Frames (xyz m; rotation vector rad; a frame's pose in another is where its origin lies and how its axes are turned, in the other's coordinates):
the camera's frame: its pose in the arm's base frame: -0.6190 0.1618 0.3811 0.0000 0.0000 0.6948
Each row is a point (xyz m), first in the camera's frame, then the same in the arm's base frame.
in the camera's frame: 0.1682 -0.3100 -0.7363
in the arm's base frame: -0.2913 0.0314 -0.3552
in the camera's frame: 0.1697 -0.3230 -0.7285
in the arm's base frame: -0.2818 0.0223 -0.3474
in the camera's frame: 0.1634 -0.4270 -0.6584
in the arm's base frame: -0.2201 -0.0616 -0.2773
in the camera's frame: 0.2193 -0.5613 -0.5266
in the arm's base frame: -0.0912 -0.1290 -0.1455
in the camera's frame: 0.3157 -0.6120 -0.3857
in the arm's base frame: 0.0153 -0.1062 -0.0046
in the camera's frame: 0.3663 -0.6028 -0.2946
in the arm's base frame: 0.0483 -0.0667 0.0865
